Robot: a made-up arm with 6 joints. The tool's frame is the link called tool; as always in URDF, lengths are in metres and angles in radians. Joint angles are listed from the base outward.
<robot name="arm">
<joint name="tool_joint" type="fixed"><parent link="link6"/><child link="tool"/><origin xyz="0 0 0" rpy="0 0 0"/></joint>
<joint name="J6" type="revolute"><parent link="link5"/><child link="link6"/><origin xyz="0.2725 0 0" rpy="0 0 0"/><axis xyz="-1 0 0"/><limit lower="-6.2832" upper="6.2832"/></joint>
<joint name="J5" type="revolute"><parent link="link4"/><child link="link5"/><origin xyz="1.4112 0 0" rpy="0 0 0"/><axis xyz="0 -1 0"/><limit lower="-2.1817" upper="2.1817"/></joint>
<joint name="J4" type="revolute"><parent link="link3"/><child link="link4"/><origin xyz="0 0 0.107" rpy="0 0 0"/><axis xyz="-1 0 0"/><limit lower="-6.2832" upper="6.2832"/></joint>
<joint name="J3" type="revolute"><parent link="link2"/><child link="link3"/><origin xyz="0 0 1.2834" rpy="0 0 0"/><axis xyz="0 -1 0"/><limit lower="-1.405" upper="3.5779"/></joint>
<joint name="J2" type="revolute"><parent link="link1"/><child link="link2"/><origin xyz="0.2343 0 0" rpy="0 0 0"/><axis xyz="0 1 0"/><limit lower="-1.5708" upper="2.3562"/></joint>
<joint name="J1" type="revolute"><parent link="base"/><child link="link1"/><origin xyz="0 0 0.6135" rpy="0 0 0"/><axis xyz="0 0 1"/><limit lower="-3.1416" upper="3.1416"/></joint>
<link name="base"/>
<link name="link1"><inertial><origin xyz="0.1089 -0.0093 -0.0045"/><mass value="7.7"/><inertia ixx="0.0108" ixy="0" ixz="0" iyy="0.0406" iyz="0" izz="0.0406"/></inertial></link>
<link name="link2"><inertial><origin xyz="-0.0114 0.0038 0.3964"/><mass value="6.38"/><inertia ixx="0.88" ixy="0" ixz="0" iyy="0.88" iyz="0" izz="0.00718"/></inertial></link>
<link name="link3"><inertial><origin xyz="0.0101 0.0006 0.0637"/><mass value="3.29"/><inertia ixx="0.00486" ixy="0" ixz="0" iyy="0.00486" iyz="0" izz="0.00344"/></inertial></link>
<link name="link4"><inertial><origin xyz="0.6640 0.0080 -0.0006"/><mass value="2.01"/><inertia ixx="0.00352" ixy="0" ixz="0" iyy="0.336" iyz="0" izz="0.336"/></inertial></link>
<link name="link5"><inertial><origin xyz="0.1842 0.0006 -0.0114"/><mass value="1.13"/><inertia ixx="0.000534" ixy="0" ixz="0" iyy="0.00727" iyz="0" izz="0.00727"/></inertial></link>
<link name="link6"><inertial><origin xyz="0.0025 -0.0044 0.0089"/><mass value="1.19"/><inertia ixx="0.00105" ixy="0" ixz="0" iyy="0.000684" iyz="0" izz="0.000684"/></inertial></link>
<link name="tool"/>
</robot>
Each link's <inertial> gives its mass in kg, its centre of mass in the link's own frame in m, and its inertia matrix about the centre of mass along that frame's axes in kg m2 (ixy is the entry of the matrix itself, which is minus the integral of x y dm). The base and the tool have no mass. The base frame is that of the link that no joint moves.
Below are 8 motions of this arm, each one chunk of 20 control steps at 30 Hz.
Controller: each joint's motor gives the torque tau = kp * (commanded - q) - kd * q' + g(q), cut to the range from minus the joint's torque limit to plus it. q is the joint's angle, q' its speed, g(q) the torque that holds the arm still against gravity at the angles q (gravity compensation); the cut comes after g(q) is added. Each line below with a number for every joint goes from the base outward.
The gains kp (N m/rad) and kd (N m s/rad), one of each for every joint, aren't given. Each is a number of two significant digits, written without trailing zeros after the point. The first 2 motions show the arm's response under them.
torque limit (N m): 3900 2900 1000 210 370 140
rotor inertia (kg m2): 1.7 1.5 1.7 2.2 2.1 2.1
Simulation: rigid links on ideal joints. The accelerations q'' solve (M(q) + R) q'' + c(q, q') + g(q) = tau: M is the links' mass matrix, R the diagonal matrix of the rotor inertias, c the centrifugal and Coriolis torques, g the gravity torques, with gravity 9.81 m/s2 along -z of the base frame. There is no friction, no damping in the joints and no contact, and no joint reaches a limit. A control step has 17 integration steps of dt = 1/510 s. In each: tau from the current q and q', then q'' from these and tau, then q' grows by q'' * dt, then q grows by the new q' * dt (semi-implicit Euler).
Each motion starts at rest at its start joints. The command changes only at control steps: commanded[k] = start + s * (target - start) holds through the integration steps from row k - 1 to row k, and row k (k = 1, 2, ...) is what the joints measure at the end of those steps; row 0 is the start. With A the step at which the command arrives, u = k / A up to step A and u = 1 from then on. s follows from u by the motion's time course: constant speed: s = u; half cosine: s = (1 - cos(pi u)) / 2; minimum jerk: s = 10 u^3 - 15 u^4 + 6 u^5; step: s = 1 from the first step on.
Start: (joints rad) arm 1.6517 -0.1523 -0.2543 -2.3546 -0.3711 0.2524
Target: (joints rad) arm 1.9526 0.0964 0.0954 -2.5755 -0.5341 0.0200
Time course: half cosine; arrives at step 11
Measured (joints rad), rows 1 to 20:
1: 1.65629 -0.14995 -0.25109 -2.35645 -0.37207 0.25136
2: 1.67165 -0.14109 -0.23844 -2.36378 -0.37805 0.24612
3: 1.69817 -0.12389 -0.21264 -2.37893 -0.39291 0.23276
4: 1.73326 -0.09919 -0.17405 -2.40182 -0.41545 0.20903
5: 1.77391 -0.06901 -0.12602 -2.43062 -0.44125 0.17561
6: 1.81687 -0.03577 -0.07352 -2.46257 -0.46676 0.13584
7: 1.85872 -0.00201 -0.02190 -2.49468 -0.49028 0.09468
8: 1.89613 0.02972 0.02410 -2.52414 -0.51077 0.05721
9: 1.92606 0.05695 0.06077 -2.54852 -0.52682 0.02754
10: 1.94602 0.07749 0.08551 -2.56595 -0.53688 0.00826
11: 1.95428 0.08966 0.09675 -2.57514 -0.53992 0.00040
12: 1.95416 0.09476 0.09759 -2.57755 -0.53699 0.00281
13: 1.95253 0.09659 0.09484 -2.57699 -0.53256 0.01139
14: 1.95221 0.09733 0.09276 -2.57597 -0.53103 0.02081
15: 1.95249 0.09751 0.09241 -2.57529 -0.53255 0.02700
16: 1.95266 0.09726 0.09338 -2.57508 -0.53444 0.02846
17: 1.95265 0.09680 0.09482 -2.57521 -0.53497 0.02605
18: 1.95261 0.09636 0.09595 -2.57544 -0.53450 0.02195
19: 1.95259 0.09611 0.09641 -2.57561 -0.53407 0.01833
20: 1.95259 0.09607 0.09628 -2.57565 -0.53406 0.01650
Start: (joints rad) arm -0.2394 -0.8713 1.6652 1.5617 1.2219 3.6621
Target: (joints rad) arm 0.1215 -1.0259 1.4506 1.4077 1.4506 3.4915
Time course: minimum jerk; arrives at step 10
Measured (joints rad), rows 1 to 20:
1: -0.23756 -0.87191 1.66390 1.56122 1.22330 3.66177
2: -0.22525 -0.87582 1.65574 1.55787 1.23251 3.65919
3: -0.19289 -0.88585 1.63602 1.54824 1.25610 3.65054
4: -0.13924 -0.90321 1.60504 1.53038 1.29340 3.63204
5: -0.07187 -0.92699 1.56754 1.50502 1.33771 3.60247
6: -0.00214 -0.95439 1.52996 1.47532 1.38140 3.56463
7: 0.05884 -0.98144 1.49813 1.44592 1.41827 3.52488
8: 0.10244 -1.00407 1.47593 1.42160 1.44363 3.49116
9: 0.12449 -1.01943 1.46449 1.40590 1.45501 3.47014
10: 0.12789 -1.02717 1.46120 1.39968 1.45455 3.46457
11: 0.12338 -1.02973 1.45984 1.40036 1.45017 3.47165
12: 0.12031 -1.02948 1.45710 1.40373 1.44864 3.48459
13: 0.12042 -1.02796 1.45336 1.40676 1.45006 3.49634
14: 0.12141 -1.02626 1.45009 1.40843 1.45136 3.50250
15: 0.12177 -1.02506 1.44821 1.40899 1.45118 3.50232
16: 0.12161 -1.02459 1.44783 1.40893 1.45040 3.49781
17: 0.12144 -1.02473 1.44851 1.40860 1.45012 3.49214
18: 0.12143 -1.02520 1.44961 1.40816 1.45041 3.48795
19: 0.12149 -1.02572 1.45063 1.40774 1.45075 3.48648
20: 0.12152 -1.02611 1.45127 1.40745 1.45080 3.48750
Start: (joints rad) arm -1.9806 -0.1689 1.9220 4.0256 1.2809 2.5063
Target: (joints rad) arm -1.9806 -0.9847 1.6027 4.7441 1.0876 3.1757
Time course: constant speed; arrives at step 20
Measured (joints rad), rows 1 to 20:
1: -1.98042 -0.18419 1.90070 4.03728 1.27680 2.51383
2: -1.98026 -0.21267 1.87448 4.06504 1.26565 2.53704
3: -1.98025 -0.24936 1.85639 4.10237 1.25197 2.57526
4: -1.98037 -0.29146 1.84647 4.14288 1.24008 2.62196
5: -1.98052 -0.33635 1.84014 4.18325 1.23039 2.66917
6: -1.98065 -0.38160 1.83294 4.22238 1.22125 2.71119
7: -1.98071 -0.42560 1.82229 4.26010 1.21166 2.74615
8: -1.98072 -0.46774 1.80771 4.29654 1.20182 2.77562
9: -1.98068 -0.50829 1.79022 4.33200 1.19222 2.80290
10: -1.98063 -0.54790 1.77141 4.36693 1.18289 2.83118
11: -1.98059 -0.58731 1.75270 4.40180 1.17353 2.86225
12: -1.98056 -0.62704 1.73494 4.43696 1.16392 2.89621
13: -1.98056 -0.66731 1.71839 4.47257 1.15412 2.93200
14: -1.98058 -0.70810 1.70279 4.50858 1.14430 2.96810
15: -1.98059 -0.74922 1.68769 4.54482 1.13457 3.00336
16: -1.98061 -0.79045 1.67265 4.58110 1.12493 3.03730
17: -1.98061 -0.83160 1.65735 4.61731 1.11530 3.07015
18: -1.98061 -0.87259 1.64168 4.65337 1.10566 3.10248
19: -1.98061 -0.91342 1.62570 4.68930 1.09600 3.13492
20: -1.98061 -0.95413 1.60952 4.72515 1.08635 3.16784

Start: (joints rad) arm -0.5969 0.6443 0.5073 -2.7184 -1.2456 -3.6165
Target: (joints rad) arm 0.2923 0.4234 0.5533 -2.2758 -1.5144 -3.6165
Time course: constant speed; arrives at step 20
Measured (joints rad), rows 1 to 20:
1: -0.57668 0.64094 0.50472 -2.71696 -1.25095 -3.61668
2: -0.52892 0.63407 0.50359 -2.70385 -1.26559 -3.61698
3: -0.47119 0.62458 0.50594 -2.67602 -1.28444 -3.61712
4: -0.41894 0.61301 0.51052 -2.64242 -1.30144 -3.61696
5: -0.37495 0.60039 0.51576 -2.61329 -1.31499 -3.61663
6: -0.33418 0.58783 0.52059 -2.59146 -1.32696 -3.61632
7: -0.29198 0.57588 0.52434 -2.57325 -1.33947 -3.61620
8: -0.24748 0.56458 0.52686 -2.55413 -1.35307 -3.61627
9: -0.20209 0.55373 0.52851 -2.53250 -1.36702 -3.61643
10: -0.15708 0.54306 0.52980 -2.50934 -1.38062 -3.61658
11: -0.11266 0.53239 0.53124 -2.48615 -1.39382 -3.61666
12: -0.06843 0.52160 0.53306 -2.46362 -1.40699 -3.61667
13: -0.02408 0.51066 0.53528 -2.44160 -1.42038 -3.61662
14: 0.02040 0.49957 0.53776 -2.41970 -1.43395 -3.61655
15: 0.06491 0.48842 0.54032 -2.39771 -1.44752 -3.61650
16: 0.10939 0.47726 0.54283 -2.37561 -1.46100 -3.61647
17: 0.15383 0.46614 0.54521 -2.35348 -1.47441 -3.61648
18: 0.19827 0.45507 0.54748 -2.33134 -1.48782 -3.61651
19: 0.24271 0.44404 0.54969 -2.30919 -1.50126 -3.61653
20: 0.28717 0.43303 0.55187 -2.28704 -1.51471 -3.61655

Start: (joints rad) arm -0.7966 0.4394 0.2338 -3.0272 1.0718 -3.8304
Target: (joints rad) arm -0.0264 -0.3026 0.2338 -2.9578 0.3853 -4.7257
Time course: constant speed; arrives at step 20
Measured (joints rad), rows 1 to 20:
1: -0.77571 0.42589 0.22332 -3.02038 1.05177 -3.84058
2: -0.73181 0.39902 0.21417 -3.01415 1.00906 -3.87177
3: -0.68439 0.36459 0.21539 -3.01466 0.96283 -3.92286
4: -0.64353 0.32585 0.22389 -3.01695 0.92526 -3.98510
5: -0.60689 0.28538 0.23335 -3.01552 0.89439 -4.04799
6: -0.56988 0.24529 0.23956 -3.01056 0.86315 -4.10403
7: -0.53144 0.20663 0.24146 -3.00514 0.82867 -4.15080
8: -0.49262 0.16940 0.24016 -3.00099 0.79289 -4.19035
9: -0.45406 0.13299 0.23750 -2.99783 0.75824 -4.22702
10: -0.41566 0.09676 0.23499 -2.99486 0.72486 -4.26496
11: -0.37723 0.06031 0.23345 -2.99167 0.69146 -4.30655
12: -0.33878 0.02349 0.23304 -2.98827 0.65721 -4.35195
13: -0.30034 -0.01364 0.23345 -2.98476 0.62238 -4.39971
14: -0.26192 -0.05097 0.23419 -2.98123 0.58763 -4.44791
15: -0.22353 -0.08834 0.23484 -2.97772 0.55323 -4.49502
16: -0.18516 -0.12565 0.23516 -2.97423 0.51905 -4.54044
17: -0.14681 -0.16285 0.23516 -2.97075 0.48486 -4.58442
18: -0.10848 -0.19996 0.23495 -2.96727 0.45059 -4.62773
19: -0.07017 -0.23702 0.23471 -2.96379 0.41628 -4.67116
20: -0.03187 -0.27409 0.23452 -2.96031 0.38199 -4.71523

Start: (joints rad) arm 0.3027 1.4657 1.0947 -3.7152 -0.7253 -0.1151
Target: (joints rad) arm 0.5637 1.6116 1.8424 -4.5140 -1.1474 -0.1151
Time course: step
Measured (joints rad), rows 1 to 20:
1: 0.35687 1.55696 1.29322 -3.79776 -0.83138 -0.11441
2: 0.49520 1.63616 1.59206 -4.03546 -1.08592 -0.11287
3: 0.61993 1.62674 1.79563 -4.34192 -1.25546 -0.11253
4: 0.65929 1.59337 1.89679 -4.53426 -1.22871 -0.11389
5: 0.62407 1.57536 1.92335 -4.58891 -1.12526 -0.11580
6: 0.56798 1.57689 1.90556 -4.55284 -1.08881 -0.11715
7: 0.53349 1.58986 1.87319 -4.51410 -1.13037 -0.11744
8: 0.53092 1.60496 1.84443 -4.50353 -1.17443 -0.11674
9: 0.54805 1.61608 1.82653 -4.51072 -1.17461 -0.11554
10: 0.56706 1.62127 1.82016 -4.51912 -1.14816 -0.11440
11: 0.57661 1.62141 1.82287 -4.52157 -1.13100 -0.11375
12: 0.57514 1.61845 1.83071 -4.51917 -1.13500 -0.11375
13: 0.56773 1.61444 1.83953 -4.51546 -1.14757 -0.11425
14: 0.56086 1.61097 1.84621 -4.51280 -1.15418 -0.11497
15: 0.55829 1.60893 1.84927 -4.51174 -1.15223 -0.11557
16: 0.55986 1.60846 1.84894 -4.51183 -1.14763 -0.11585
17: 0.56305 1.60918 1.84655 -4.51248 -1.14542 -0.11576
18: 0.56536 1.61044 1.84365 -4.51329 -1.14596 -0.11544
19: 0.56578 1.61164 1.84140 -4.51402 -1.14717 -0.11507
20: 0.56482 1.61240 1.84030 -4.51454 -1.14767 -0.11482

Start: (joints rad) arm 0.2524 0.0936 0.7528 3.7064 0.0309 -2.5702
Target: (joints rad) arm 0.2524 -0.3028 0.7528 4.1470 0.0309 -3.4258
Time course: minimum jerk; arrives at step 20
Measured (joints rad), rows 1 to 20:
1: 0.25240 0.09344 0.75264 3.70659 0.03092 -2.57042
2: 0.25240 0.09227 0.75164 3.70804 0.03108 -2.57231
3: 0.25241 0.08872 0.74936 3.71270 0.03155 -2.57919
4: 0.25241 0.08132 0.74612 3.72248 0.03230 -2.59552
5: 0.25240 0.06890 0.74286 3.73858 0.03307 -2.62533
6: 0.25240 0.05072 0.74055 3.76131 0.03352 -2.67087
7: 0.25240 0.02666 0.73989 3.79024 0.03348 -2.73189
8: 0.25240 -0.00282 0.74105 3.82447 0.03301 -2.80583
9: 0.25240 -0.03669 0.74374 3.86273 0.03229 -2.88868
10: 0.25240 -0.07357 0.74742 3.90354 0.03151 -2.97586
11: 0.25240 -0.11183 0.75146 3.94529 0.03080 -3.06303
12: 0.25240 -0.14981 0.75537 3.98631 0.03023 -3.14646
13: 0.25240 -0.18590 0.75880 4.02498 0.02982 -3.22315
14: 0.25240 -0.21868 0.76159 4.05981 0.02954 -3.29068
15: 0.25240 -0.24699 0.76369 4.08958 0.02938 -3.34711
16: 0.25240 -0.26996 0.76509 4.11340 0.02931 -3.39096
17: 0.25240 -0.28713 0.76575 4.13080 0.02931 -3.42141
18: 0.25240 -0.29849 0.76560 4.14188 0.02940 -3.43855
19: 0.25240 -0.30455 0.76448 4.14739 0.02958 -3.44376
20: 0.25240 -0.30647 0.76221 4.14879 0.02988 -3.43996

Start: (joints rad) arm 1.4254 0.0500 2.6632 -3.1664 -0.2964 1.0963
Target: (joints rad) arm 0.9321 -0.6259 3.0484 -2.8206 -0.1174 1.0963
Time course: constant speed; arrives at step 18
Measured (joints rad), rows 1 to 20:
1: 1.40310 0.03805 2.66069 -3.16047 -0.28782 1.09635
2: 1.37532 0.01201 2.66744 -3.14410 -0.26983 1.09629
3: 1.34780 -0.02342 2.68877 -3.12253 -0.25459 1.09614
4: 1.32039 -0.06415 2.72037 -3.10068 -0.24804 1.09602
5: 1.29293 -0.10675 2.75515 -3.08024 -0.24551 1.09604
6: 1.26542 -0.14868 2.78727 -3.06092 -0.24020 1.09617
7: 1.23791 -0.18860 2.81368 -3.04200 -0.23015 1.09637
8: 1.21042 -0.22643 2.83447 -3.02301 -0.21777 1.09651
9: 1.18295 -0.26288 2.85190 -3.00386 -0.20573 1.09655
10: 1.15549 -0.29890 2.86878 -2.98462 -0.19490 1.09648
11: 1.12804 -0.33527 2.88710 -2.96535 -0.18484 1.09634
12: 1.10059 -0.37229 2.90750 -2.94611 -0.17506 1.09621
13: 1.07313 -0.40992 2.92950 -2.92688 -0.16541 1.09614
14: 1.04567 -0.44787 2.95220 -2.90766 -0.15586 1.09614
15: 1.01821 -0.48584 2.97479 -2.88844 -0.14627 1.09620
16: 0.99075 -0.52365 2.99682 -2.86923 -0.13650 1.09627
17: 0.96330 -0.56126 3.01825 -2.85001 -0.12650 1.09633
18: 0.93585 -0.59872 3.03927 -2.83079 -0.11639 1.09635
19: 0.92719 -0.62300 3.06133 -2.81811 -0.11681 1.09631
20: 0.93066 -0.63249 3.07422 -2.81535 -0.12447 1.09637

